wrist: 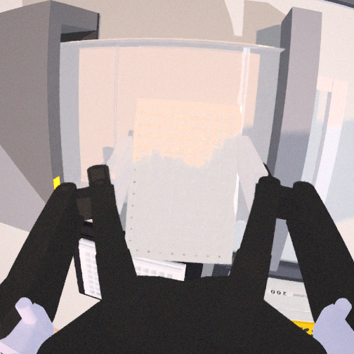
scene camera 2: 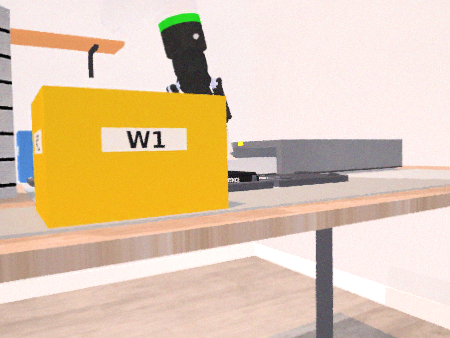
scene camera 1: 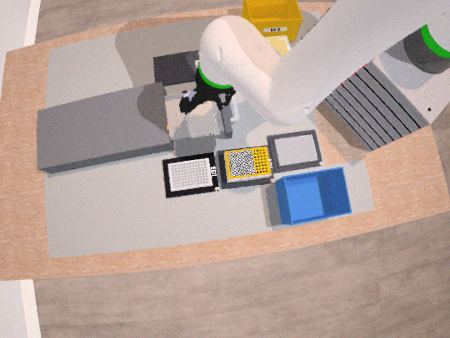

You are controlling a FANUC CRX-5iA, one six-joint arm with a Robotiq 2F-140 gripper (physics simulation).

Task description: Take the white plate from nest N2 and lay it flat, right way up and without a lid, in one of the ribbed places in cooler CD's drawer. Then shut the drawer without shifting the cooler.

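Frame: origin at the arm's base, x ahead, y left, z up, level; centimetres.
Seen in the pictures: gripper, fingertip midpoint: (scene camera 1: 199,113); arm's base, origin of the base link: (scene camera 1: 427,48).
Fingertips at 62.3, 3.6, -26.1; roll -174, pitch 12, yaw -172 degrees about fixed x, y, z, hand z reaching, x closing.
Note:
Pixels of each thing's middle, then the offset from my fingertips to it, as dx, dy, dz. "spot": a spot on its surface instead.
- white plate, body centre: (scene camera 1: 201,119) -0.3, +2.1, +0.4
- open drawer, surface spot: (scene camera 1: 227,125) spot: -7.8, +5.5, +2.1
- white gridded plate, body centre: (scene camera 1: 189,174) +5.0, +18.0, -3.0
- yellow-framed rack, body centre: (scene camera 1: 247,164) -12.4, +17.4, -0.5
- grey-topped nest, surface spot: (scene camera 1: 296,150) spot: -28.9, +14.2, -2.9
- blue bin, body centre: (scene camera 2: 56,155) (scene camera 1: 311,196) -30.0, +29.4, +1.1
- yellow bin, body centre: (scene camera 2: 126,154) (scene camera 1: 270,17) -28.3, -34.7, +1.1
- dark nest, body centre: (scene camera 2: 293,177) (scene camera 1: 177,67) +6.6, -20.1, -4.1
My gripper (scene camera 1: 207,106) (wrist: 184,151) is shut on the white plate (scene camera 1: 202,122) (wrist: 182,215), one finger at each long side. The plate's grid of wells faces up, with no lid showing. It is over the open drawer (scene camera 1: 227,125) (wrist: 298,65), whose pale floor and clear walls show around it in the wrist view; its height above the floor is hard to tell. The drawer's ribs are faint. The grey cooler (scene camera 1: 102,125) (scene camera 2: 340,155) (wrist: 25,75) is on the left in scene camera 1. In scene camera 2 the yellow bin hides the plate and part of the fingers.
Near the drawer are a white gridded plate (scene camera 1: 190,175) on a black nest, a yellow-framed rack (scene camera 1: 247,163), and a grey-topped nest (scene camera 1: 296,150). A blue bin (scene camera 1: 310,197), a yellow bin (scene camera 1: 272,15), a dark nest (scene camera 1: 172,69) and a slotted grey block (scene camera 1: 377,107) stand around. Bin W1 (scene camera 2: 132,170) stands in front.

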